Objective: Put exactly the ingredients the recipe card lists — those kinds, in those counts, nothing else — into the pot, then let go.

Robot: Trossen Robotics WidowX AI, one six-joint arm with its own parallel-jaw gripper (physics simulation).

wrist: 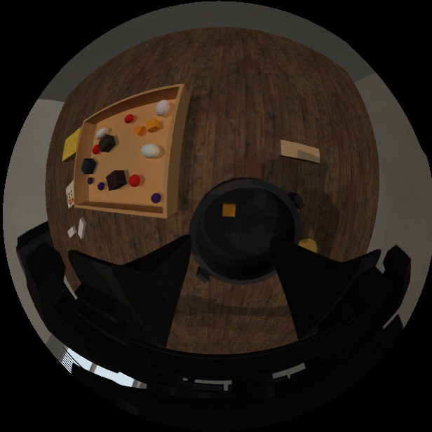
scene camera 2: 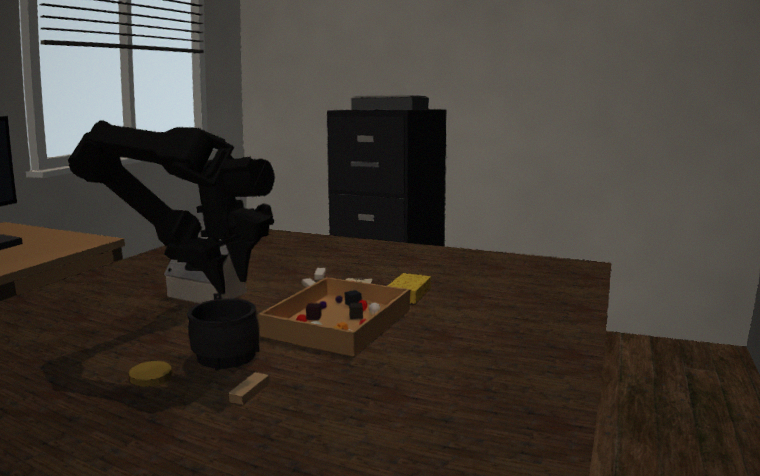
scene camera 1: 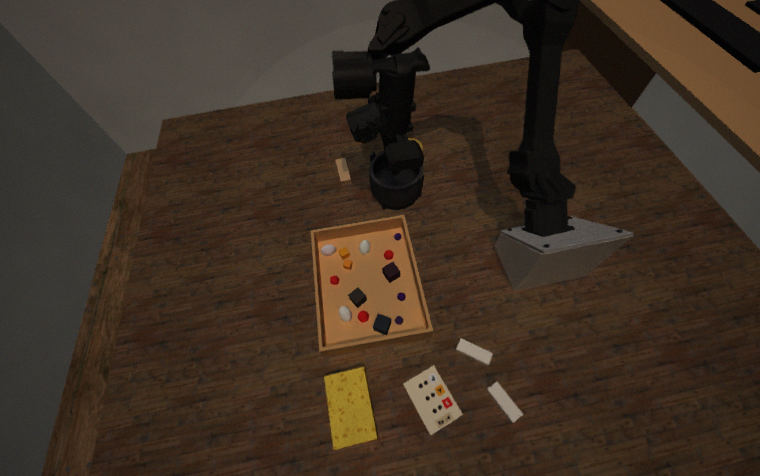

In view: the gripper (scene camera 2: 232, 287), a dark pot (scene camera 2: 224, 333), a wooden block (scene camera 2: 246, 390) and a yellow disc (scene camera 2: 152, 373).
The dark pot is seen too in the wrist view (wrist: 235, 250) and in scene camera 1 (scene camera 1: 396, 192). The gripper is seen too in the wrist view (wrist: 231, 241) and in scene camera 1 (scene camera 1: 391, 163).
